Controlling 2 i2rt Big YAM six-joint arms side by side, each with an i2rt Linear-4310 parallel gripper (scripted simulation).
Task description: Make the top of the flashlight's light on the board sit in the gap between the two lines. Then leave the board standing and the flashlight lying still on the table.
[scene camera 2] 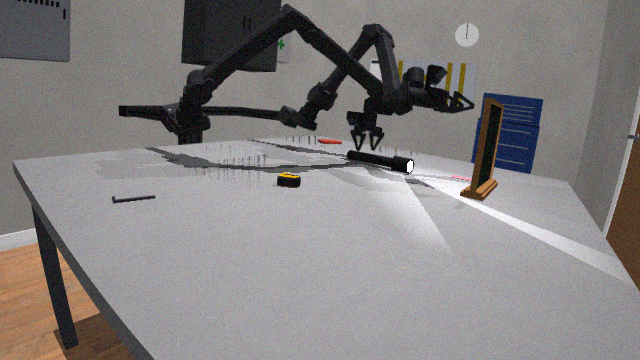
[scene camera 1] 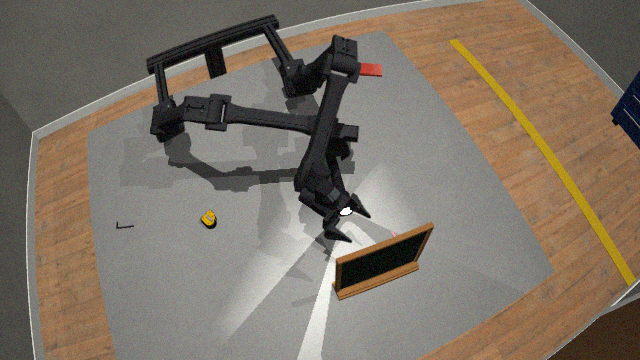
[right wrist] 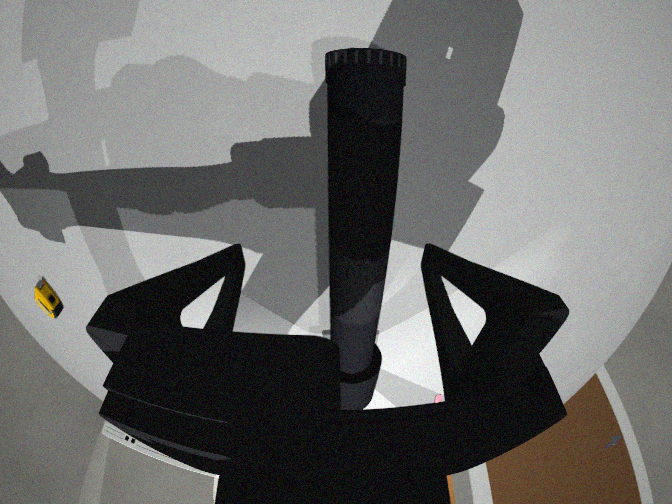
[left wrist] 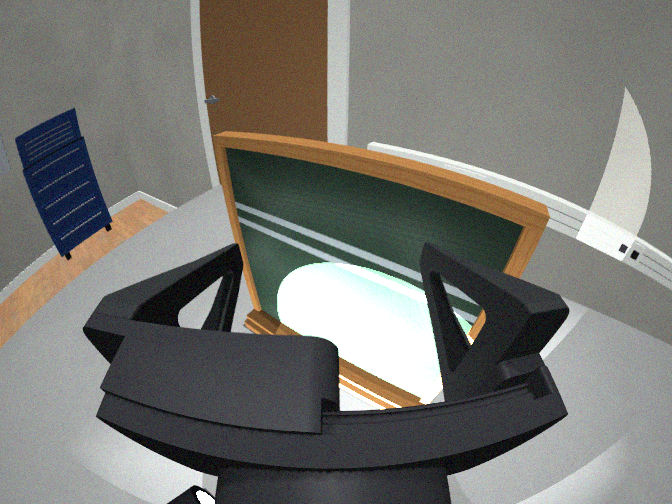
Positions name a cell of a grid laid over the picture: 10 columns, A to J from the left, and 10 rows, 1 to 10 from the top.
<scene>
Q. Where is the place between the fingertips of my left gripper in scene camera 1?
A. F7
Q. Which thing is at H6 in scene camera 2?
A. A wood-framed board.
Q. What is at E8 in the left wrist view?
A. My left gripper.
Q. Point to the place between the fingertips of my right gripper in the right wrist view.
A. E6
</scene>
